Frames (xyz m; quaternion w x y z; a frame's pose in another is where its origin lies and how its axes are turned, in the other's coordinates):
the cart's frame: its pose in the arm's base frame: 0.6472 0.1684 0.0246 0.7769 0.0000 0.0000 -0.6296
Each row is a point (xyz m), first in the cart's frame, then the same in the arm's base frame.
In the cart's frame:
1: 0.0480 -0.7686 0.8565
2: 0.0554 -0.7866 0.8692
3: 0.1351 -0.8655 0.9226
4: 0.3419 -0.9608 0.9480
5: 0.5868 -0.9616 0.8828
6: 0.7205 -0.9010 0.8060
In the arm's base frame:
1: -0.0948 -0.0378 0.8811
2: -0.1109 -0.0488 0.8938
3: -0.1715 -0.1431 0.9472
4: -0.2219 -0.3651 0.9726
5: -0.1720 -0.6049 0.9074
6: -0.0850 -0.7231 0.8306

